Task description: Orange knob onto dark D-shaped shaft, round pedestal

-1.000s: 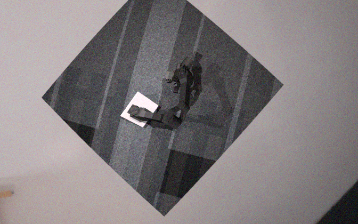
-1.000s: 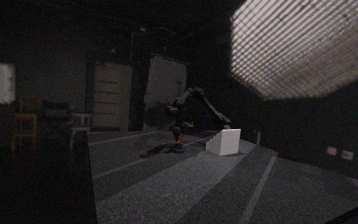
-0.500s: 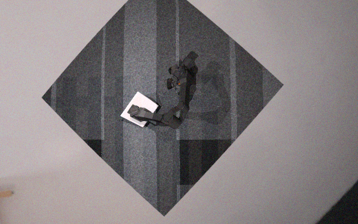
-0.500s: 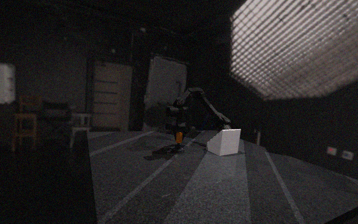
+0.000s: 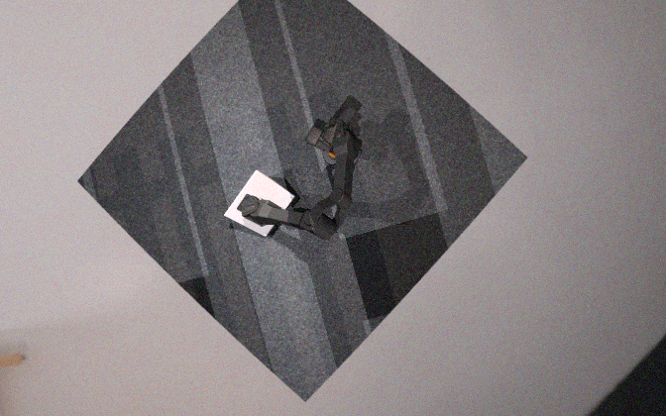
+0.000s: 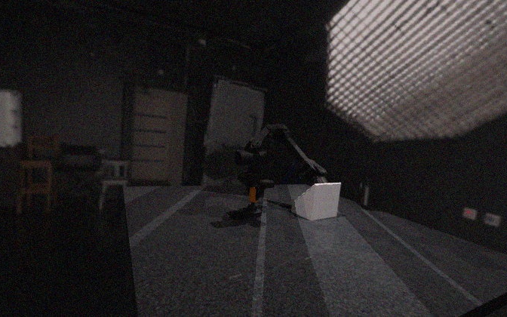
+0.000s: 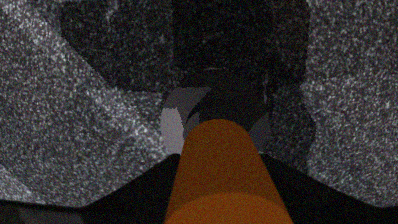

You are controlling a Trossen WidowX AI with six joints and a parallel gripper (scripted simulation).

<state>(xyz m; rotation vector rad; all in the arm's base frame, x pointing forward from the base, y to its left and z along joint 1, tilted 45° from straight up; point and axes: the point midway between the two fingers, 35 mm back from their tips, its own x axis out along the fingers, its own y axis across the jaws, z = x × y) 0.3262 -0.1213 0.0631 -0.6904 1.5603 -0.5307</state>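
My gripper tip is now 20 mm below the orange knob. The rest, counted from my gripper tip: dark pedestal base 40 mm below.
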